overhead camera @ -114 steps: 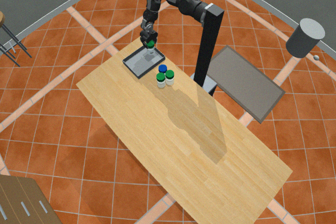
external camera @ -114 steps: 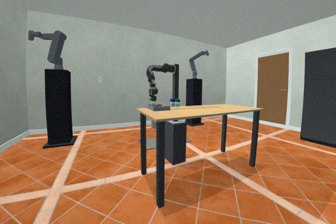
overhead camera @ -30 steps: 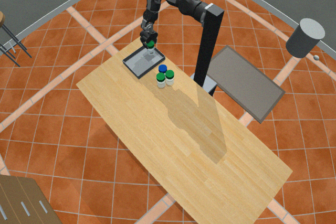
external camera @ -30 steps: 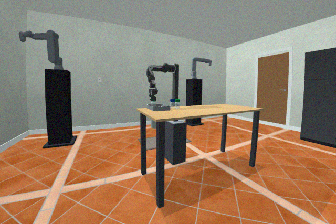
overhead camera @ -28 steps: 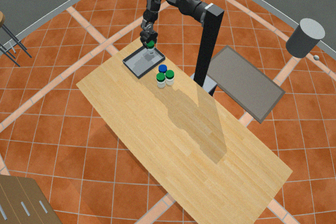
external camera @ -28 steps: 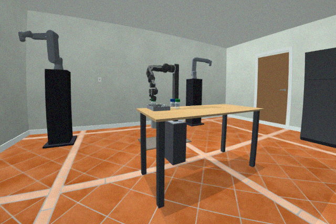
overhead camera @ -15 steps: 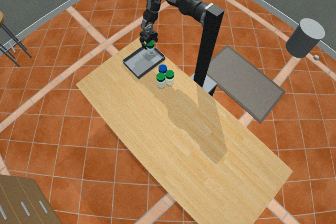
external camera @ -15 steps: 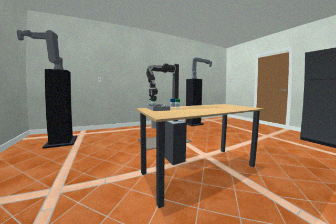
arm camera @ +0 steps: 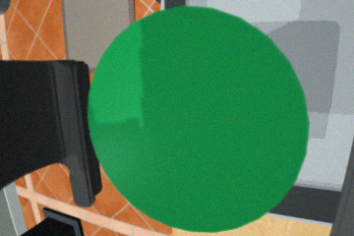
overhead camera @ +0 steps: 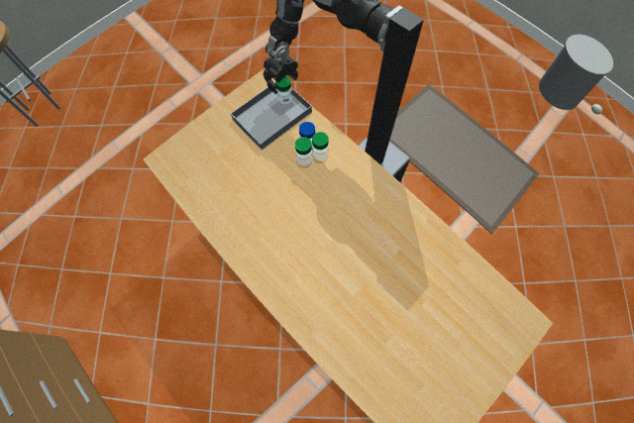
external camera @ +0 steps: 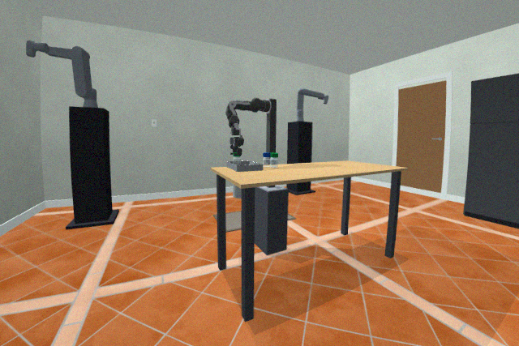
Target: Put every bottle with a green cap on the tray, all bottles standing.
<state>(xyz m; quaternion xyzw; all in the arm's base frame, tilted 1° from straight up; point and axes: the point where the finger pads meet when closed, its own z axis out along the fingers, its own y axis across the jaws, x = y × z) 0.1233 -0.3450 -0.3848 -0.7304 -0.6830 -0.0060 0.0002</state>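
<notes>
My hand is 8 cm short of the blue-capped bottle, 21 cm to the right of it and 5 cm above it. Round my hand: tray 9 cm ahead, 3 cm to the left, 8 cm below.
</notes>
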